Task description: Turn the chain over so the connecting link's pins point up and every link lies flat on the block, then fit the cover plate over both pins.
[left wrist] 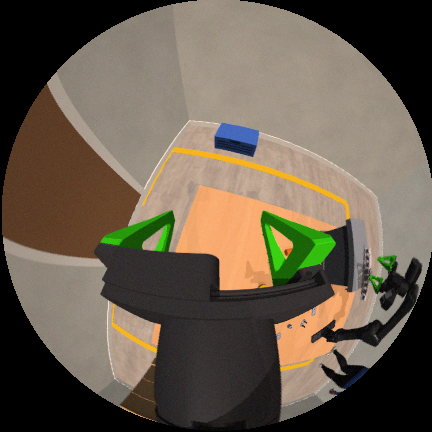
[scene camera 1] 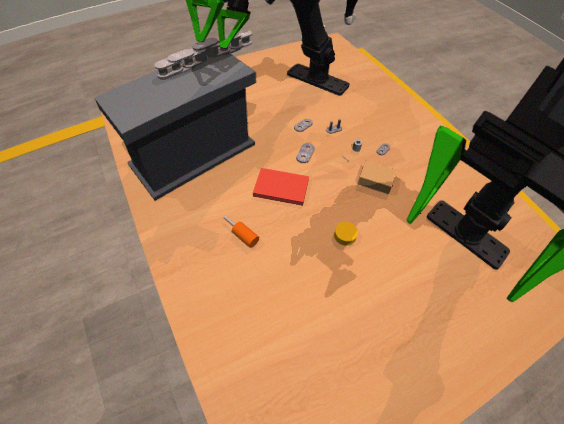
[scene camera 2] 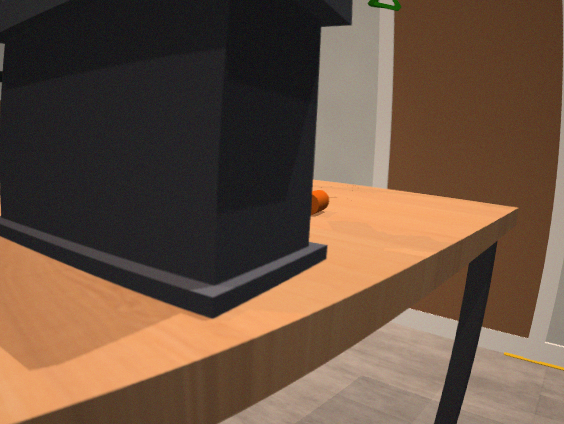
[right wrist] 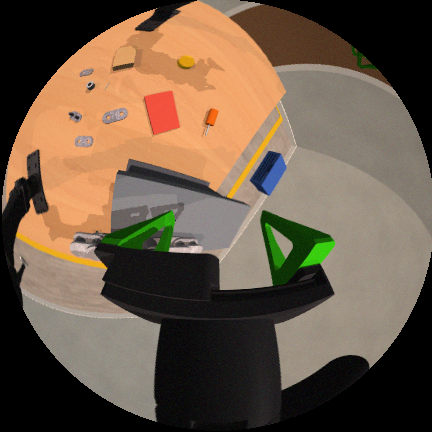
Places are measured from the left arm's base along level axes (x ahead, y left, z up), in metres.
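Pixels of known places: left gripper, between the fingertips: point(left wrist: 217, 214) point(scene camera 1: 457, 260) point(scene camera 2: 396, 1); right gripper, between the fingertips: point(left wrist: 372, 267) point(scene camera 1: 212, 44) point(right wrist: 217, 214); left arm's base, origin of its link: point(scene camera 1: 467, 234); right arm's base, origin of its link: point(left wrist: 323, 330) point(scene camera 1: 317, 80).
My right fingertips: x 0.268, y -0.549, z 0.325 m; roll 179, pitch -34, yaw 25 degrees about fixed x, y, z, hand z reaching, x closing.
Note:
For each thing: its top centre in the pictures, then the offset to it from my right fingertips.
- grey metal chain, centre of its top: point(right wrist: 176, 253) point(scene camera 1: 180, 54) point(left wrist: 370, 260) dx +0.007, dy -0.122, dz -0.070 m
- dark block, centre of its top: point(right wrist: 193, 226) point(scene camera 1: 175, 83) point(left wrist: 360, 253) dx +0.050, dy -0.085, dz -0.105 m
- two-pin link, centre of its top: point(scene camera 1: 335, 120) point(right wrist: 71, 114) dx -0.298, dy +0.103, dz -0.293 m
- small roller, centre of its top: point(scene camera 1: 358, 142) dx -0.286, dy +0.193, dz -0.301 m
- red box, centre of its top: point(scene camera 1: 281, 184) point(right wrist: 162, 111) dx -0.042, dy +0.156, dz -0.310 m
- orange screwdriver, centre of its top: point(scene camera 2: 310, 192) point(scene camera 1: 238, 225) point(right wrist: 211, 121) dx +0.113, dy +0.184, dz -0.295 m
- yellow disc, centre of its top: point(scene camera 1: 346, 231) point(right wrist: 186, 60) dx -0.053, dy +0.350, dz -0.306 m
- tan block, centre of its top: point(scene camera 1: 378, 173) dx -0.233, dy +0.299, dz -0.295 m
The grey metal chain point(scene camera 1: 181, 56) point(right wrist: 187, 245) lies along the far edge of the dark block point(scene camera 1: 150, 100) point(scene camera 2: 150, 125) point(right wrist: 215, 220), one end reaching past it. Its connecting link's pins cannot be made out. My right gripper point(scene camera 1: 212, 43) point(right wrist: 217, 214) is open and empty, close over the chain in scene camera 1; its finger hides part of the chain in the right wrist view. My left gripper point(scene camera 1: 460, 260) point(left wrist: 217, 214) is open and empty, high over the table's right side. Loose link plates point(scene camera 1: 303, 125) point(scene camera 1: 305, 152) point(scene camera 1: 383, 149) lie on the table; I cannot tell which is the cover plate.
A two-pin link point(scene camera 1: 334, 128) stands pins up near a small roller point(scene camera 1: 357, 145). A red box point(scene camera 1: 281, 186) point(right wrist: 161, 112), an orange screwdriver point(scene camera 1: 245, 234) point(right wrist: 212, 117), a yellow disc point(scene camera 1: 346, 232) and a tan block point(scene camera 1: 376, 175) lie on the table.

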